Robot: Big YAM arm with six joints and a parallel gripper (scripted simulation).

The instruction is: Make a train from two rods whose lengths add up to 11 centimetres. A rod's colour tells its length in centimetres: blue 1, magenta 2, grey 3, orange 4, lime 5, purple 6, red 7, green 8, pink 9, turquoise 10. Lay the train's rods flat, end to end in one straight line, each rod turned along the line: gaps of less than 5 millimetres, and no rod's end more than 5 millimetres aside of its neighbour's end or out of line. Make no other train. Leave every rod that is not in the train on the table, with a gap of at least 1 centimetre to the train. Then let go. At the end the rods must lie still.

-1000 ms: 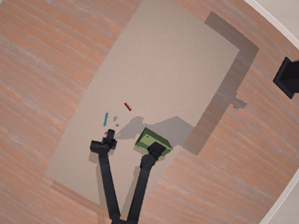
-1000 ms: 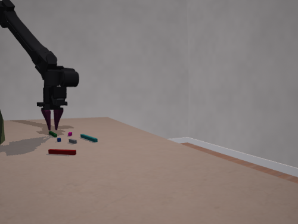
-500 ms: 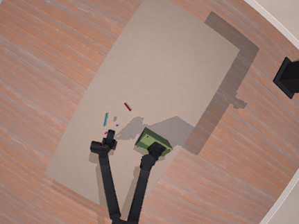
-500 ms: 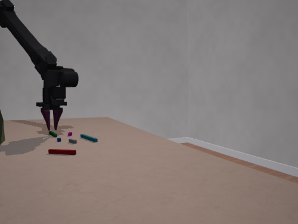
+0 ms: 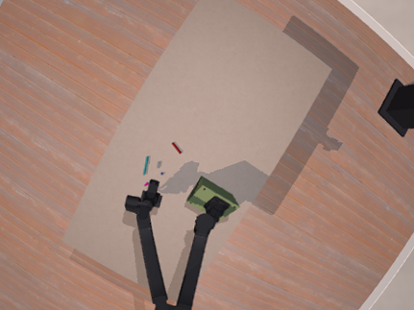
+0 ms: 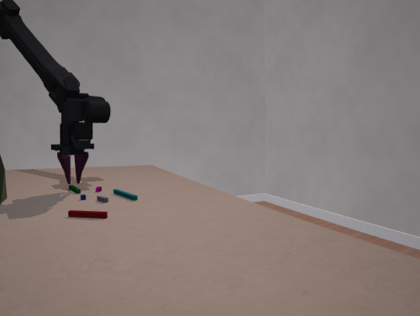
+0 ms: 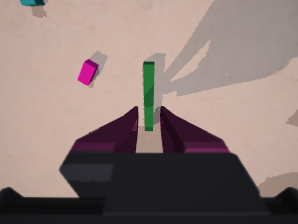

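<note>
Now: hand 2 cm above the green rod. The rest, counted from my hand: magenta rod: 6 cm ahead, 2 cm to the right, 2 cm below; blue rod: 11 cm to the right, 2 cm below, 2 cm ahead; turquoise rod: 12 cm ahead, 10 cm to the right, 2 cm below.
</note>
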